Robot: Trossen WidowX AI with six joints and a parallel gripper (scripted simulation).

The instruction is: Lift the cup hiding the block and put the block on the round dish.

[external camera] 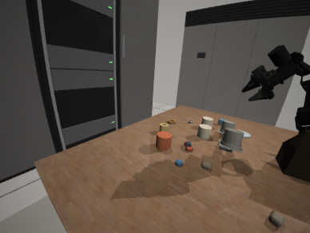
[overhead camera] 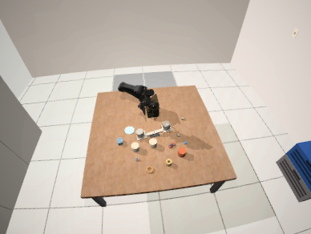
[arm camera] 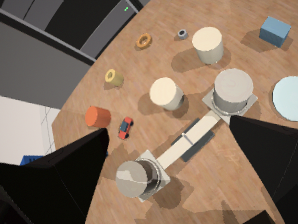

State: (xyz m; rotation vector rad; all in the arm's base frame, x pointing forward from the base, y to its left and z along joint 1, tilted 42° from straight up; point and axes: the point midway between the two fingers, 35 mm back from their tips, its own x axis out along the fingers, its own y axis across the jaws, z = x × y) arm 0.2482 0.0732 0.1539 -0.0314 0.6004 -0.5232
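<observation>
Right now my gripper tip is 20 cm above the grey cup, 11 cm to the left of it and 4 cm short of it. Also, from my gripper tip: grey block: 22 cm below, 9 cm to the right, 4 cm ahead; blue block: 29 cm to the right, 24 cm below, 7 cm ahead; round pale blue dish: 26 cm below, 20 cm to the right, 6 cm behind.
</observation>
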